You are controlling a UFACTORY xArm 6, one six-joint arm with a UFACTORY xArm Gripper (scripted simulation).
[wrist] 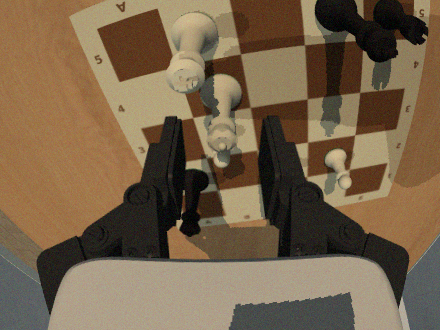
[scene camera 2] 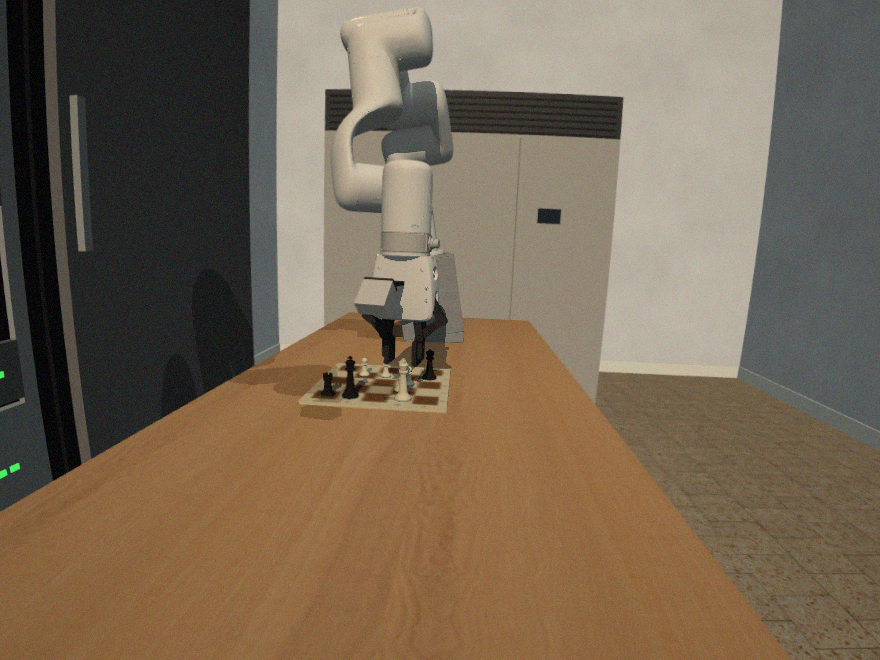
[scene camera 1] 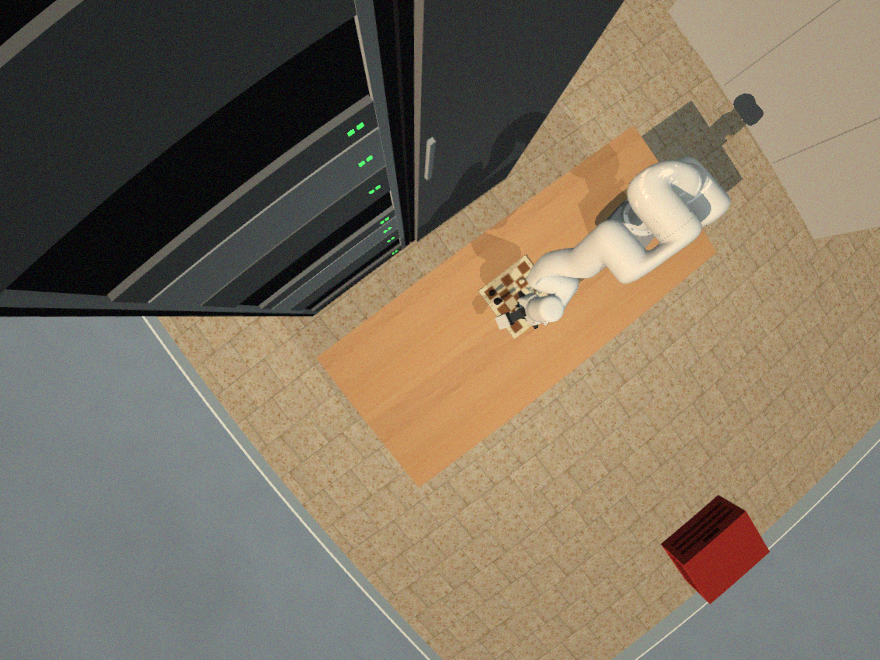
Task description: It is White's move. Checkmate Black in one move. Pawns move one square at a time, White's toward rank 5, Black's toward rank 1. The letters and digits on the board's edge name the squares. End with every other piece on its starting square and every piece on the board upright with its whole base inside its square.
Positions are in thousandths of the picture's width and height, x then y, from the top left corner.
Labels:
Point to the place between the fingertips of the gripper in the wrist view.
At 506,420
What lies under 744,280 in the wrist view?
A chessboard.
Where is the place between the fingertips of the gripper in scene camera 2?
At 457,551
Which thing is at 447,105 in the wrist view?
A tall white piece.

